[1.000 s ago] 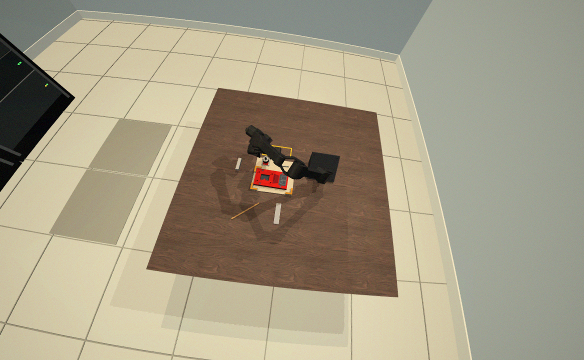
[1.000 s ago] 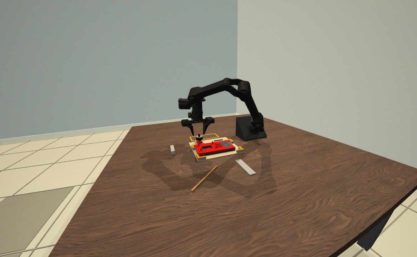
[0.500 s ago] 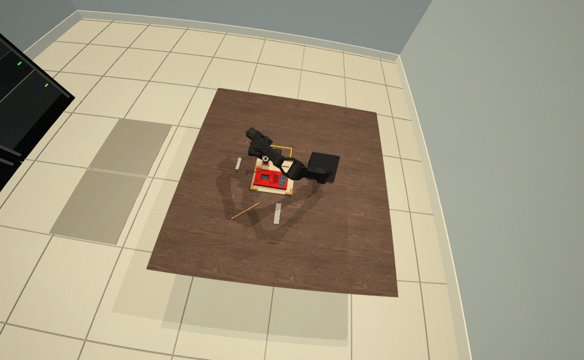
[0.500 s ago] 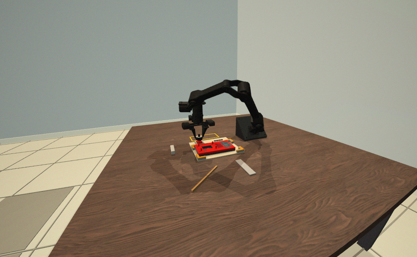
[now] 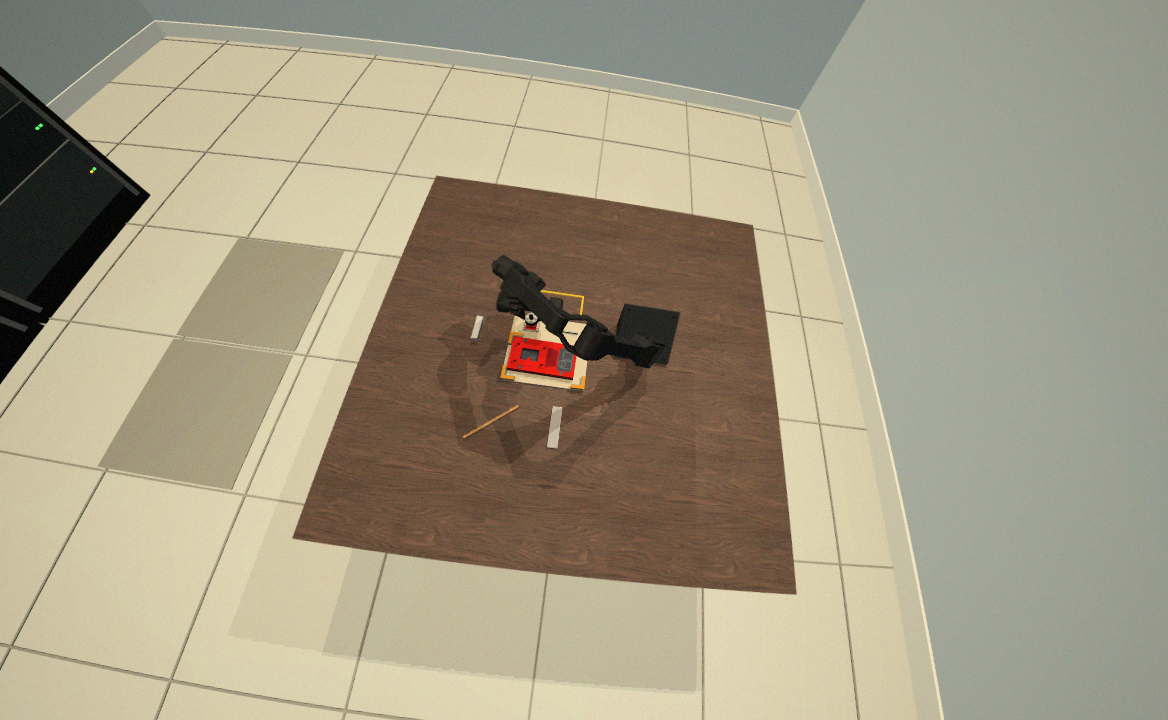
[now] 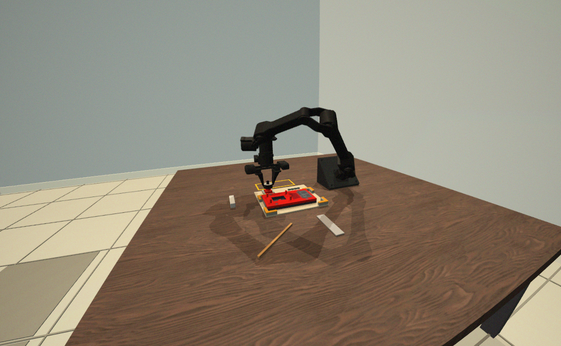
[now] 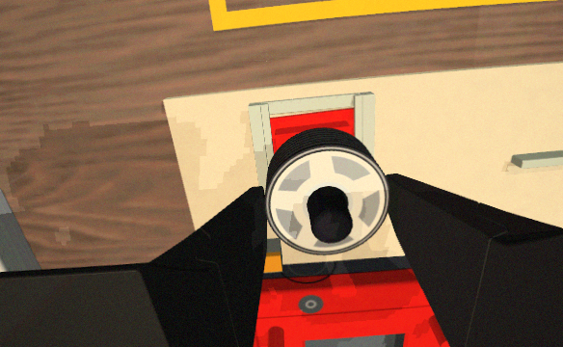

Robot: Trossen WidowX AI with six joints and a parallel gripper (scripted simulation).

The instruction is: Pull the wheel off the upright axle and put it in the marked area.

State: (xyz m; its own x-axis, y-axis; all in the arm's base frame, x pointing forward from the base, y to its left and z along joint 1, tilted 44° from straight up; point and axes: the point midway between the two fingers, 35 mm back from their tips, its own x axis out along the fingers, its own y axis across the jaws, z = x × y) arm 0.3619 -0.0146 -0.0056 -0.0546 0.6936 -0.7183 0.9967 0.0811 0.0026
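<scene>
My gripper tip is right at the wheel. From my gripper tip the other things lie so: black axle: right at my gripper tip; then flat grey strip: 31 cm to the left, 14 cm behind, 4 cm below; then thin wooden stick: 33 cm to the left, 4 cm below, 4 cm ahead.
</scene>
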